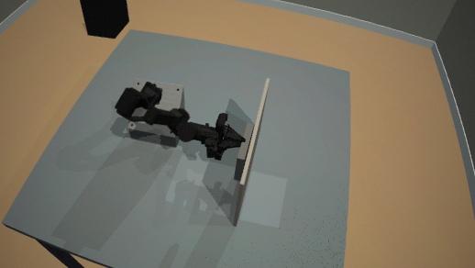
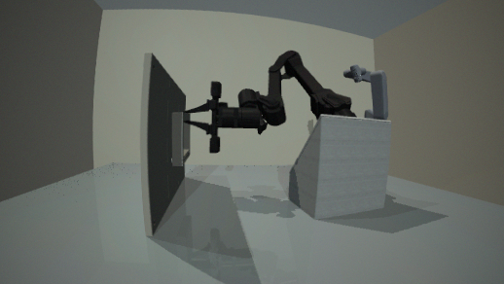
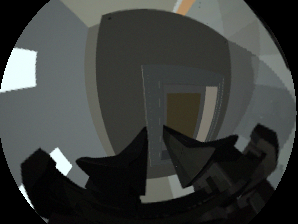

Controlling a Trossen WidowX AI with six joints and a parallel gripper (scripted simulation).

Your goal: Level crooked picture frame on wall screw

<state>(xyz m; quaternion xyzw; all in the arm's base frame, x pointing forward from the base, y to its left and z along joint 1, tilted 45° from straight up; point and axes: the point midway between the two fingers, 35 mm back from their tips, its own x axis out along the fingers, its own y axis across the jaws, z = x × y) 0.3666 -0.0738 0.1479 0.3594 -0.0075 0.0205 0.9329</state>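
Now: the picture frame 10 mm ahead of my gripper tip and 50 mm below it. The rest, counted from my gripper tip: wall panel: 20 mm ahead, 20 mm to the left, 60 mm below.
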